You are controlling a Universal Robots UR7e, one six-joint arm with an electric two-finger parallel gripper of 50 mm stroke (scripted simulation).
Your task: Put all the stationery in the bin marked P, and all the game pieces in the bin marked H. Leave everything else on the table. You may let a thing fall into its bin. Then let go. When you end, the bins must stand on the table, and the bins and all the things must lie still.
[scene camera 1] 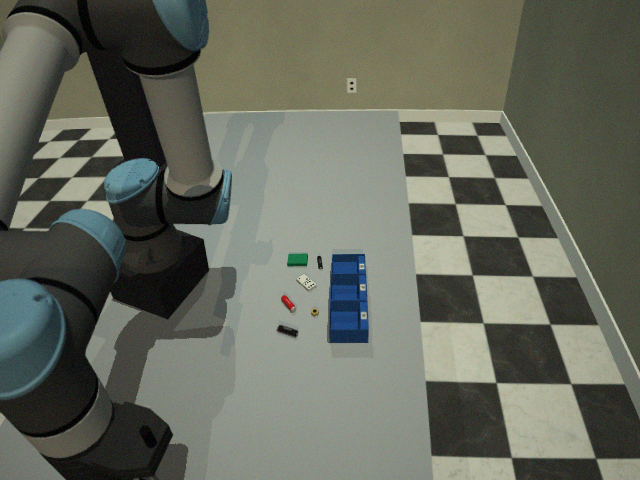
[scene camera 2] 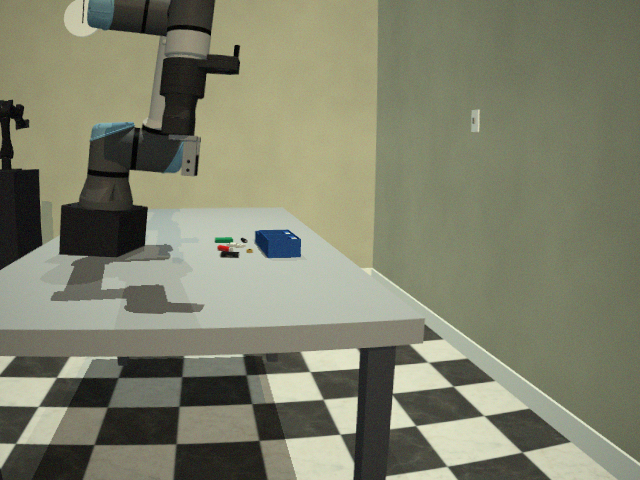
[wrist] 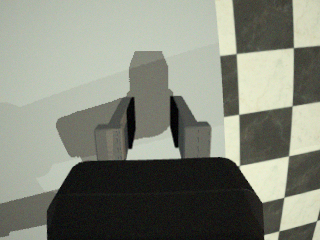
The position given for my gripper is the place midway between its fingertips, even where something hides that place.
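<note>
There is my gripper [scene camera 2: 189, 175], and I can see it from the wrist as well: the wrist view has the gripper in it [wrist: 152, 112].
</note>
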